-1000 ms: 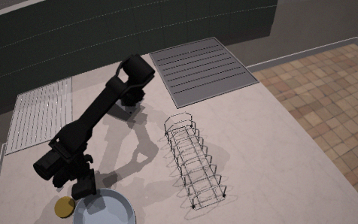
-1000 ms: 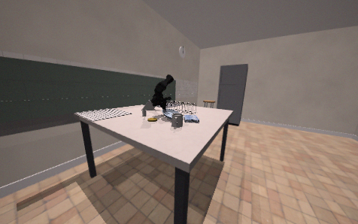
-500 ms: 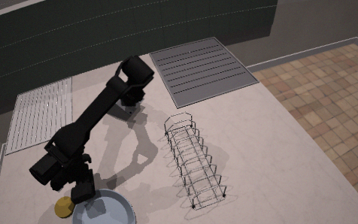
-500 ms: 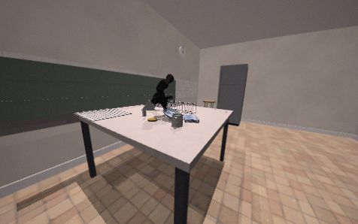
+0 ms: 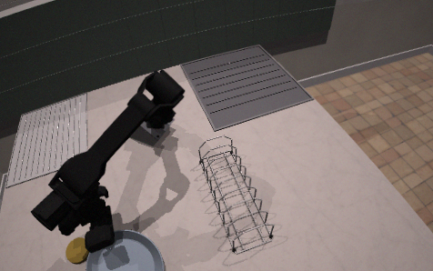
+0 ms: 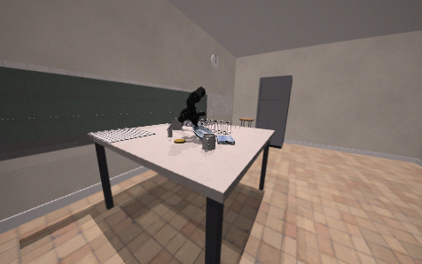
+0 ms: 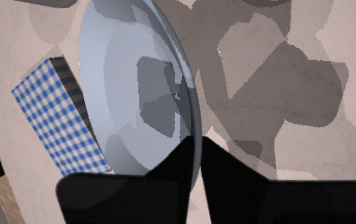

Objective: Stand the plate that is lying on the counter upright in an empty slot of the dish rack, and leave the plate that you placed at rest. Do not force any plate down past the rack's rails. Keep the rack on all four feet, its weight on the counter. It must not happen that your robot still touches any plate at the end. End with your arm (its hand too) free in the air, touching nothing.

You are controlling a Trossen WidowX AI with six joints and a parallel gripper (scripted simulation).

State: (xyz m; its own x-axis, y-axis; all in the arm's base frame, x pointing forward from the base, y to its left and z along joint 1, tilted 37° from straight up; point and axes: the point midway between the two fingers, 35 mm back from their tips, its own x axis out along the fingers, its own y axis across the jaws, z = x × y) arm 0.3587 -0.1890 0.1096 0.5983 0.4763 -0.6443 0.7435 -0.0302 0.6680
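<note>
My hand is 80 mm short of the plate, 30 mm to the right of it and 80 mm above it. Round my hand: small spatula 80 mm behind, 170 mm to the right, 120 mm below; mug 240 mm ahead, 70 mm to the right, 90 mm below; yellow disc 10 mm ahead, 140 mm to the right, 120 mm below.
</note>
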